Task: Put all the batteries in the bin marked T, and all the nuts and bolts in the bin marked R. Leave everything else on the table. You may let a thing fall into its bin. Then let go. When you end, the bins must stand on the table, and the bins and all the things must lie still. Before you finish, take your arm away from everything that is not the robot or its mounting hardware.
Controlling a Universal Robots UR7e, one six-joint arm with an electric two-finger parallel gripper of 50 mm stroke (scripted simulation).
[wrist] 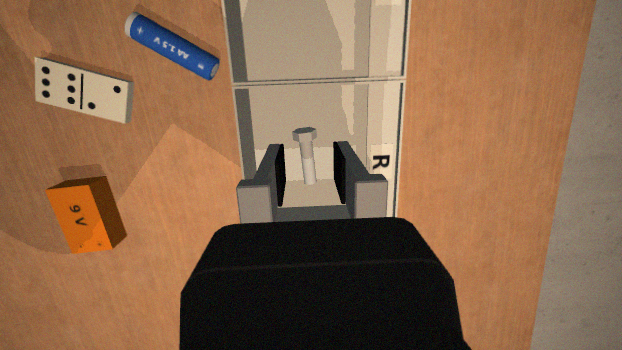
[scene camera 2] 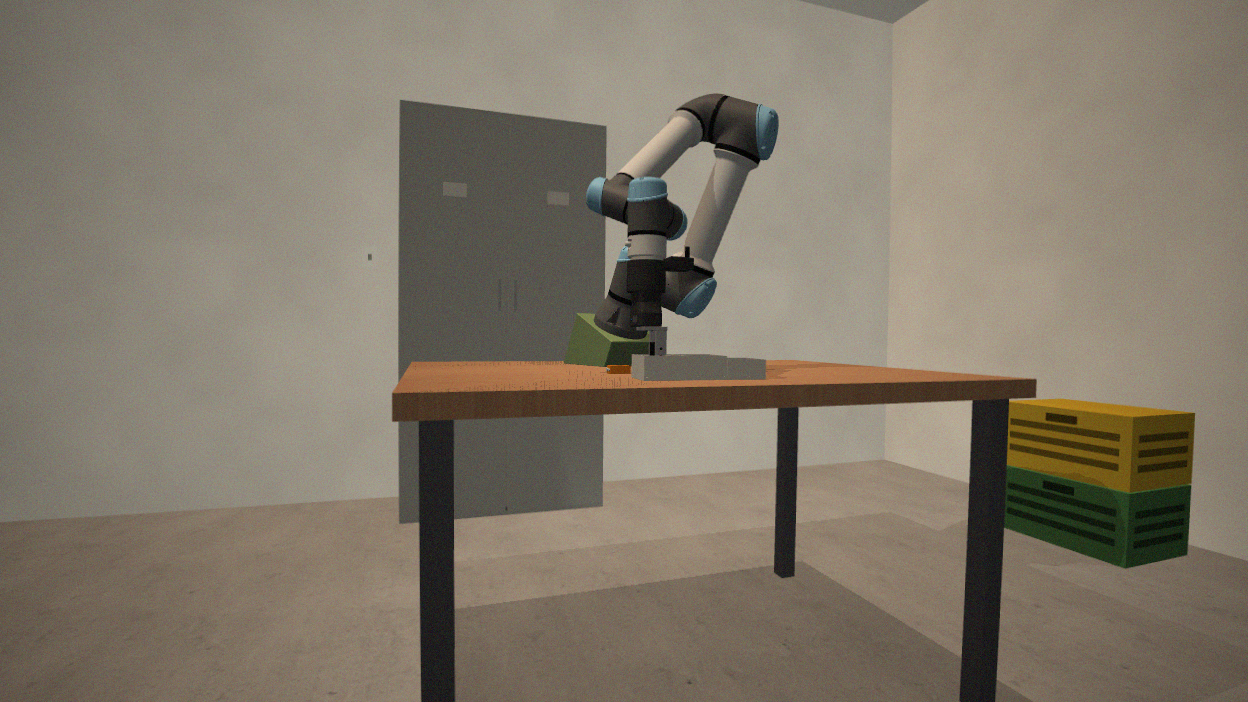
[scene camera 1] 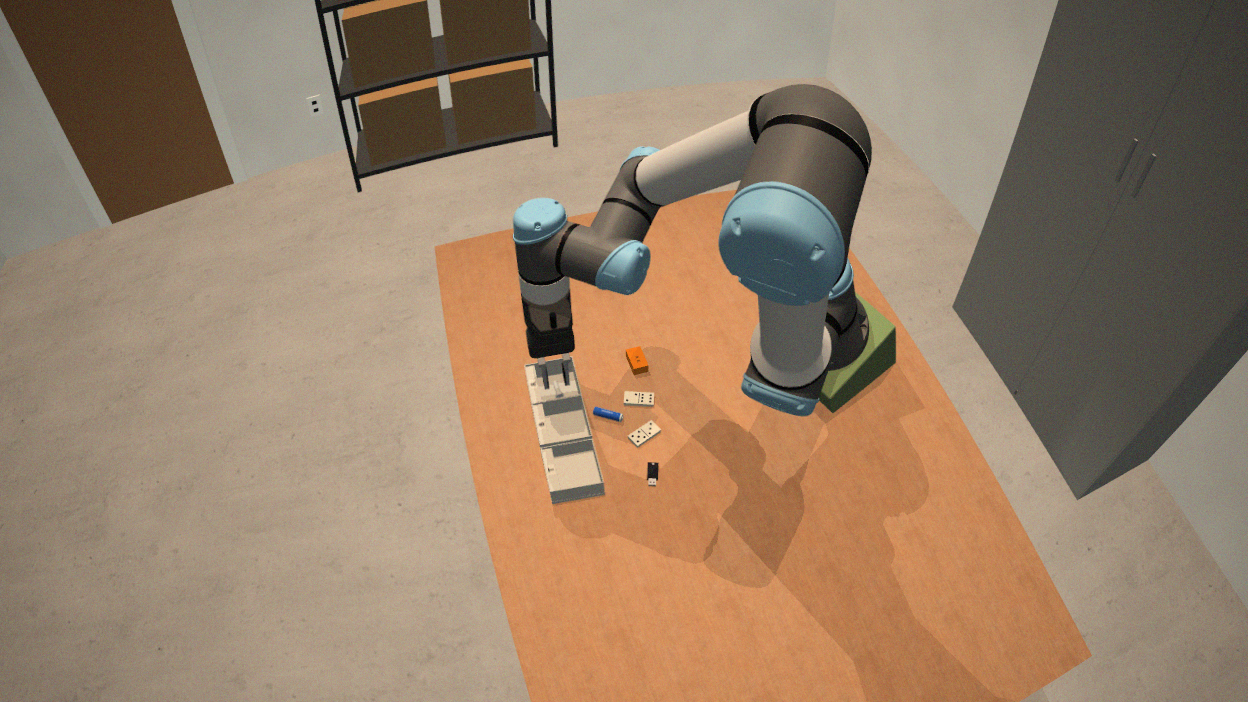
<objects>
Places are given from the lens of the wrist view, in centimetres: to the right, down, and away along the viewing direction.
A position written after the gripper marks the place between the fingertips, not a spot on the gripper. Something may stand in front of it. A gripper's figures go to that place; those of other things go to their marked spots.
gripper (wrist: 309,161): 0, -1, 17
orange 9V battery (wrist: 86,210): -14, 2, 19
grey bolt (wrist: 305,136): 0, -2, 18
The marked spots on the orange 9V battery and the grey bolt are 15 cm apart.
</objects>
